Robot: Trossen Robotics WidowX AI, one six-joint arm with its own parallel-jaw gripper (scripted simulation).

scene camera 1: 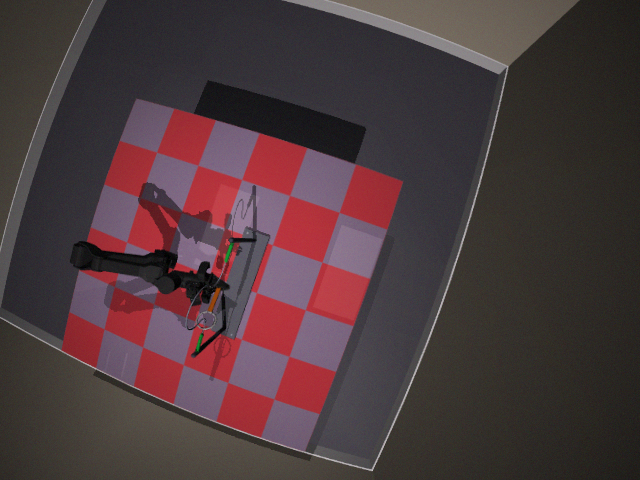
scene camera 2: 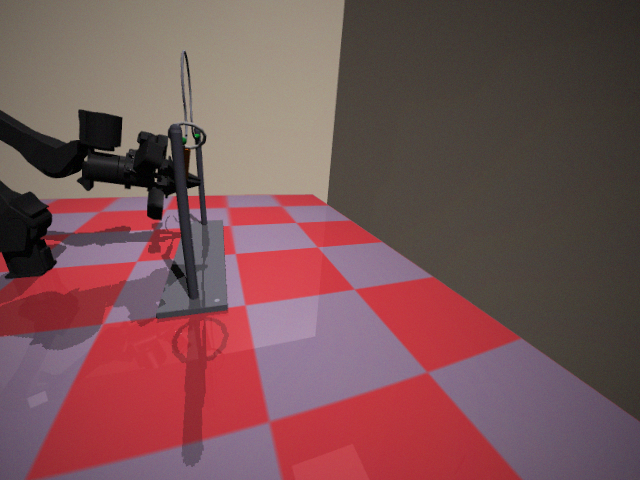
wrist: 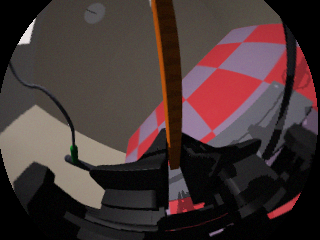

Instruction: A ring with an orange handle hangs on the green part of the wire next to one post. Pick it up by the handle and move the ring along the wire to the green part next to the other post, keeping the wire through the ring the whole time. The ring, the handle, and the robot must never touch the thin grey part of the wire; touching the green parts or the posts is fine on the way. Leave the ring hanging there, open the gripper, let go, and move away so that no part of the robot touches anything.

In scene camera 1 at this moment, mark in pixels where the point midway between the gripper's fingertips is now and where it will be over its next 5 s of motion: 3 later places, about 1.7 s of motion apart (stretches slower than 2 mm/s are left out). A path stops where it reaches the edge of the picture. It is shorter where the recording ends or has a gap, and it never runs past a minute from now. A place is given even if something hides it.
The gripper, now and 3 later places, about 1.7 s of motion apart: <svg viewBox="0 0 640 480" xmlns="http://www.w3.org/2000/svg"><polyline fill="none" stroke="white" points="229,287 203,273 194,280 200,281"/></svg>
